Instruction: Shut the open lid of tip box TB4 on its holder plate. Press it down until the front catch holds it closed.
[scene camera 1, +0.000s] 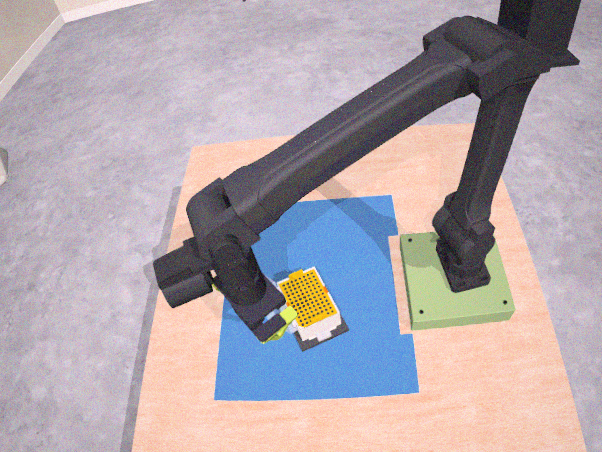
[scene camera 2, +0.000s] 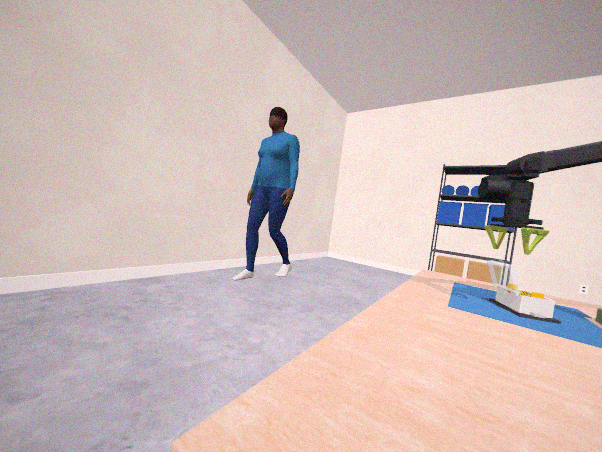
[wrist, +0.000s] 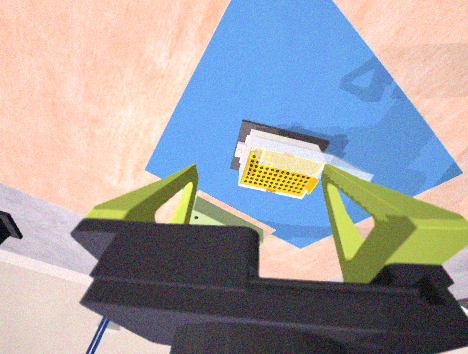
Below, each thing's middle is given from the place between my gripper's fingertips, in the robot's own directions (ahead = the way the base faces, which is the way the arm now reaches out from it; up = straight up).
My hand is 8 cm above the clear lid (wrist: 272, 153), 7 cm to the left of it and 1 cm past it. The rest, counted from my hand: yellow perforated tip rack (scene camera 1: 304, 292) (12 cm below, 9 cm to the right, 8 cm behind).
